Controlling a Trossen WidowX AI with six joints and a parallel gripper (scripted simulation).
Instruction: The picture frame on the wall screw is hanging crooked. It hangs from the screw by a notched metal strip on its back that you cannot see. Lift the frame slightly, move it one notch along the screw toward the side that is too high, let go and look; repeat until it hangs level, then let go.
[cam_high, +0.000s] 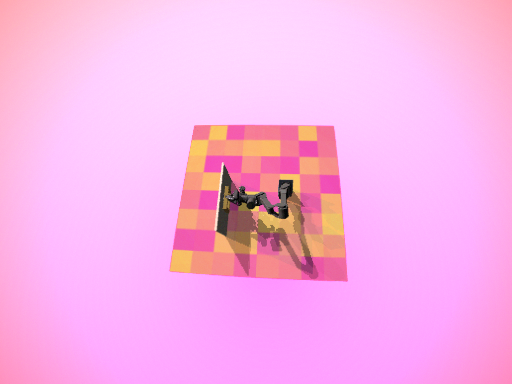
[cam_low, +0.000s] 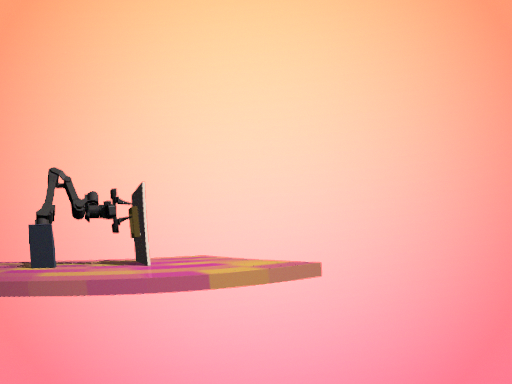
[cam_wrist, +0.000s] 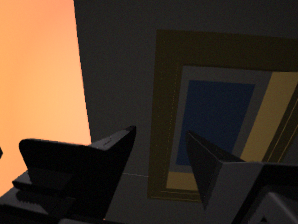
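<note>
My gripper tip is now 10 mm short of the gold picture frame and 50 mm above it. The rest, counted from my gripper tip: wall panel (20 mm ahead, 70 mm below).
</note>
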